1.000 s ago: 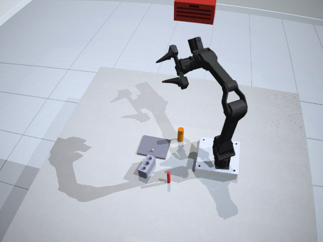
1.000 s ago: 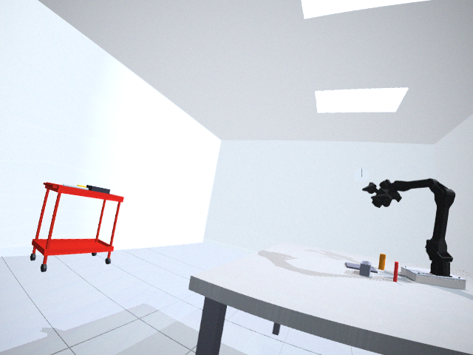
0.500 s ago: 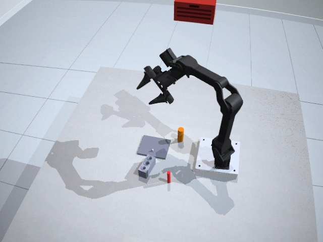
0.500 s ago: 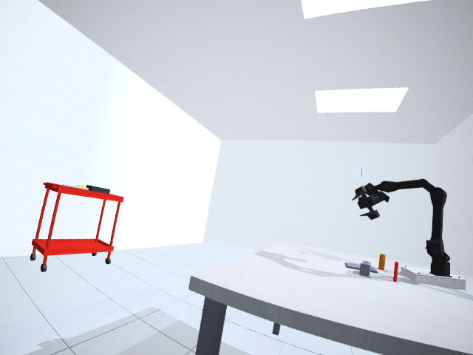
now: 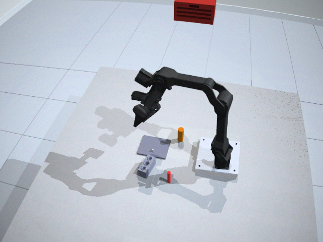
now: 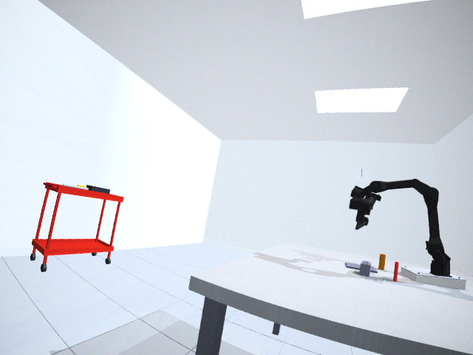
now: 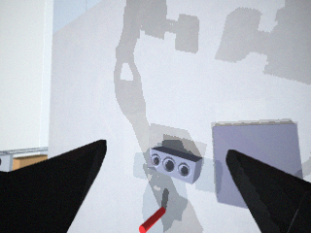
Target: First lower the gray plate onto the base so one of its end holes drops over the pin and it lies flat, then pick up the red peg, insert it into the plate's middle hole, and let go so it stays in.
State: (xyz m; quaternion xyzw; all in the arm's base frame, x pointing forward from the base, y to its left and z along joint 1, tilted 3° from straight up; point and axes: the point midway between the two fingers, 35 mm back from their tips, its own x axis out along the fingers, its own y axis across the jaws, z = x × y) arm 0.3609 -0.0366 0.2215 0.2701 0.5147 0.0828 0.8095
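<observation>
The gray plate lies 18 cm below my gripper tip, 8 cm to the left of it and 4 cm behind it. From my gripper tip the other things lie so: orange cylinder: 18 cm below, 17 cm behind, 12 cm to the right; then red peg: 18 cm below, 15 cm behind, 13 cm to the left; then square base: 21 cm below, 5 cm behind, 4 cm to the right.
</observation>
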